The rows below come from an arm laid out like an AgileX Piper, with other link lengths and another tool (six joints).
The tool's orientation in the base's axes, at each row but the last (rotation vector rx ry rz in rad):
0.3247 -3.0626 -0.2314
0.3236 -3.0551 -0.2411
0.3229 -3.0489 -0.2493
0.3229 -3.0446 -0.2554
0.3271 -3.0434 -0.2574
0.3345 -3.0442 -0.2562
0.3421 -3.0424 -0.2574
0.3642 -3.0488 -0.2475
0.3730 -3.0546 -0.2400
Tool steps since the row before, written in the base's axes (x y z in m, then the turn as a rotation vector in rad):
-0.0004 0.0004 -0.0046 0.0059 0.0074 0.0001
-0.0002 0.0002 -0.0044 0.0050 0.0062 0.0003
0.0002 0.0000 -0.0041 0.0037 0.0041 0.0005
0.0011 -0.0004 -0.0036 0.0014 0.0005 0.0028
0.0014 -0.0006 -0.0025 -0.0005 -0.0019 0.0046
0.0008 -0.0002 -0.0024 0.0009 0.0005 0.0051
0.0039 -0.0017 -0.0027 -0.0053 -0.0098 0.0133
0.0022 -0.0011 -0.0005 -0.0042 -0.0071 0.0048
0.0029 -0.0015 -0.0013 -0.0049 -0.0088 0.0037
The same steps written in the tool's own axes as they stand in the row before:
0.0001 -0.0002 0.0046 -0.0073 0.0060 0.0006
0.0000 -0.0005 0.0044 -0.0062 0.0050 0.0002
-0.0004 -0.0007 0.0040 -0.0045 0.0033 -0.0002
-0.0012 -0.0012 0.0034 -0.0013 0.0007 -0.0028
-0.0014 -0.0013 0.0022 0.0011 -0.0009 -0.0048
-0.0009 -0.0008 0.0023 -0.0007 0.0012 -0.0050
-0.0035 -0.0029 0.0020 0.0080 -0.0060 -0.0142
-0.0019 -0.0016 0.0002 0.0060 -0.0051 -0.0055
-0.0025 -0.0023 0.0008 0.0070 -0.0067 -0.0046

